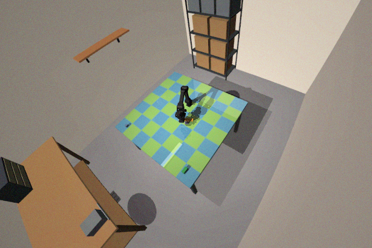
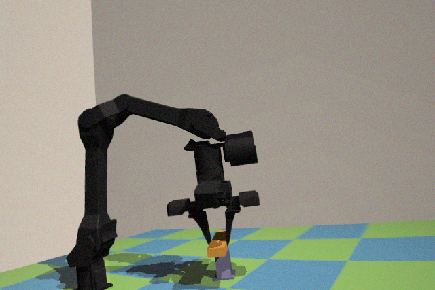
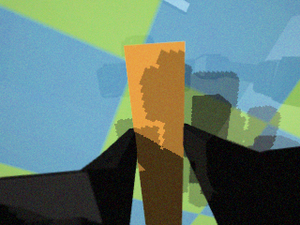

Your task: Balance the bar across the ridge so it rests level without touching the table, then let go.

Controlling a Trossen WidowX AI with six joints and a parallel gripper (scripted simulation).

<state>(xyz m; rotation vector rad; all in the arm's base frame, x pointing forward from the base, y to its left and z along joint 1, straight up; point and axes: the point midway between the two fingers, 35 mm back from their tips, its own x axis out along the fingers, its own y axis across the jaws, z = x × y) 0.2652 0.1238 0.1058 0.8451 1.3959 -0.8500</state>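
Right now the orange bar is 30 mm to the left of my gripper tip and 10 mm behind it. From my gripper tip the other things lie so: small dark block (620 mm to the right, 470 mm ahead, 50 mm below); small green block (470 mm ahead, 380 mm to the left, 50 mm below).
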